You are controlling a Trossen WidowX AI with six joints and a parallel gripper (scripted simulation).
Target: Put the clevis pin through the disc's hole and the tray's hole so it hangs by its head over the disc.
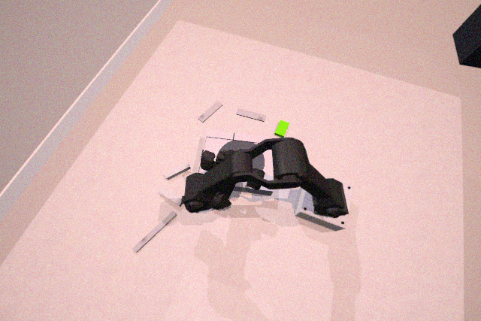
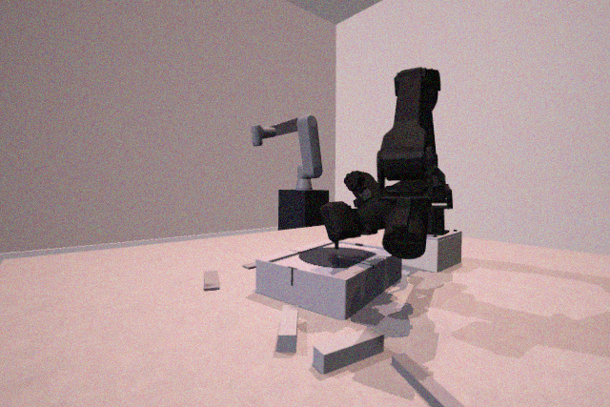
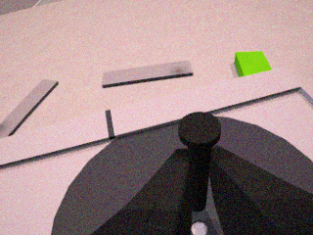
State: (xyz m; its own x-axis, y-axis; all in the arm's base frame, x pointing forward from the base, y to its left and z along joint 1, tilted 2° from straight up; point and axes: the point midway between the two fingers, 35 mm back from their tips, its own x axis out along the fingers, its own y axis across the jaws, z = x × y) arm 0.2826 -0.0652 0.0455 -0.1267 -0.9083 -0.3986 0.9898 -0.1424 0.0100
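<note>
Now: gripper tip 50 mm above the dark disc and 10 mm to the right of it. The rest, counted from my gripper tip: steel pin (10 mm below); then green block (170 mm to the right, 120 mm behind, 100 mm below); then rimmed tray (60 mm below, 10 mm to the left, 10 mm ahead).
</note>
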